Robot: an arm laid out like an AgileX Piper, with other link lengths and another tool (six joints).
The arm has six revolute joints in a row. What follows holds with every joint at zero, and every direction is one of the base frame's. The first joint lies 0.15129 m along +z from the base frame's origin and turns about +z. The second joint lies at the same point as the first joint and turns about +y. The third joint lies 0.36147 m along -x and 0.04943 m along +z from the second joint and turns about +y. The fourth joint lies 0.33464 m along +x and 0.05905 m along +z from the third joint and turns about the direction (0.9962, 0, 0.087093). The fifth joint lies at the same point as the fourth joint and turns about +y. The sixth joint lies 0.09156 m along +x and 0.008 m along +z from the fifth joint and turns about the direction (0.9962, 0, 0.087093). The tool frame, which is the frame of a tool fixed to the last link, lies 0.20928 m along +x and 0.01 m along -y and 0.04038 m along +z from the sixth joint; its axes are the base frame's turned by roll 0.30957, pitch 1.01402 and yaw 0.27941 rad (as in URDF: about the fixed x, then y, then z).
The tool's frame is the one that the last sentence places.
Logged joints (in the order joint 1, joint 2, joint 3, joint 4, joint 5, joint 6), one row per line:
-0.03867, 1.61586, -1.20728, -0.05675, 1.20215, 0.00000
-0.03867, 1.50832, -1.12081, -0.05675, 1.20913, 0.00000
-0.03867, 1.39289, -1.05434, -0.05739, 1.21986, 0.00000
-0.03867, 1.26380, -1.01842, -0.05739, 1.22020, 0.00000
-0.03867, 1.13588, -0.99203, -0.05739, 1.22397, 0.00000
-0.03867, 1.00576, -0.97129, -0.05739, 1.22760, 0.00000
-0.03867, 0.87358, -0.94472, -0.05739, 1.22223, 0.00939
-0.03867, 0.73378, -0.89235, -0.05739, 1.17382, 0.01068
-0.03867, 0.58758, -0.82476, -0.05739, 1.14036, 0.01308
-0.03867, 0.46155, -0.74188, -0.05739, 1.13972, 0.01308
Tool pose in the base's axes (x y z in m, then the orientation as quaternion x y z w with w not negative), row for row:
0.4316, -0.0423, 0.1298, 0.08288, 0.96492, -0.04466, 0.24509
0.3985, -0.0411, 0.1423, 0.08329, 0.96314, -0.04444, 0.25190
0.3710, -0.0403, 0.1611, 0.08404, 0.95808, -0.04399, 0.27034
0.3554, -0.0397, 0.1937, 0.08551, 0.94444, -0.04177, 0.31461
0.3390, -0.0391, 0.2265, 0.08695, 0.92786, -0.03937, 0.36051
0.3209, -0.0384, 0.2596, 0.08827, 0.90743, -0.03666, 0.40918
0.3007, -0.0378, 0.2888, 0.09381, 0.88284, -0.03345, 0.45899
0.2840, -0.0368, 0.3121, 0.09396, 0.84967, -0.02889, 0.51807
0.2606, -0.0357, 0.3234, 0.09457, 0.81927, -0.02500, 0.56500
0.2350, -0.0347, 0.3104, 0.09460, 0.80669, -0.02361, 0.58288
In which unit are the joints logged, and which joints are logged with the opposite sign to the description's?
The joints are logged in radians. Opposite sign: none.
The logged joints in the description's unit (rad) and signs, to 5 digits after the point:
-0.03867, 1.61586, -1.20728, -0.05675, 1.20215, 0.00000
-0.03867, 1.50832, -1.12081, -0.05675, 1.20913, 0.00000
-0.03867, 1.39289, -1.05434, -0.05739, 1.21986, 0.00000
-0.03867, 1.26380, -1.01842, -0.05739, 1.22020, 0.00000
-0.03867, 1.13588, -0.99203, -0.05739, 1.22397, 0.00000
-0.03867, 1.00576, -0.97129, -0.05739, 1.22760, 0.00000
-0.03867, 0.87358, -0.94472, -0.05739, 1.22223, 0.00939
-0.03867, 0.73378, -0.89235, -0.05739, 1.17382, 0.01068
-0.03867, 0.58758, -0.82476, -0.05739, 1.14036, 0.01308
-0.03867, 0.46155, -0.74188, -0.05739, 1.13972, 0.01308

